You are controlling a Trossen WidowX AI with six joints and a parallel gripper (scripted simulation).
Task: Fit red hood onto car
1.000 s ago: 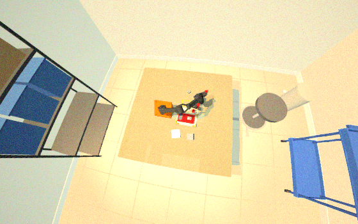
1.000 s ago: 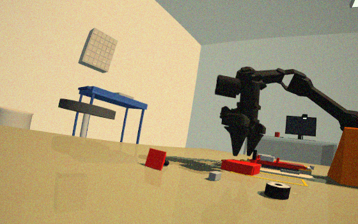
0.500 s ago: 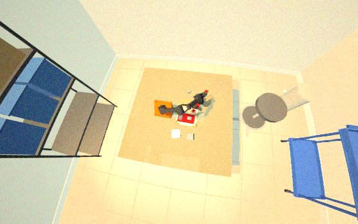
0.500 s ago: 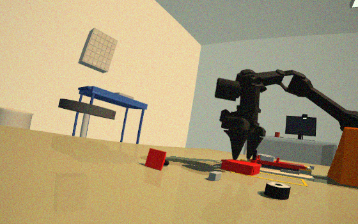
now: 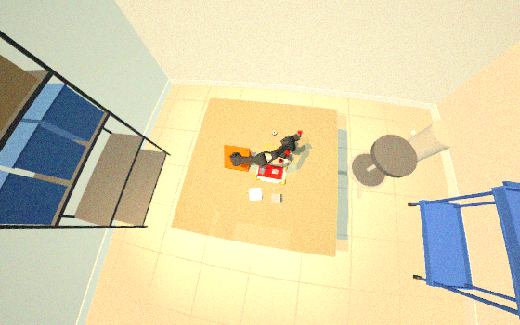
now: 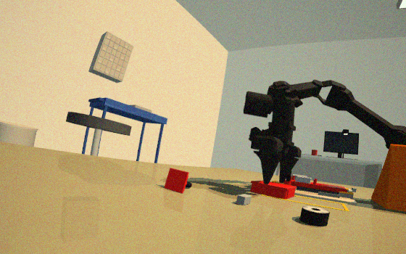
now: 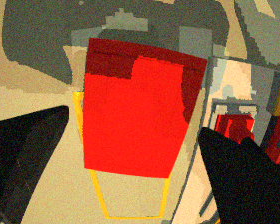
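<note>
My gripper tip is now 10 mm above the red hood.
</note>
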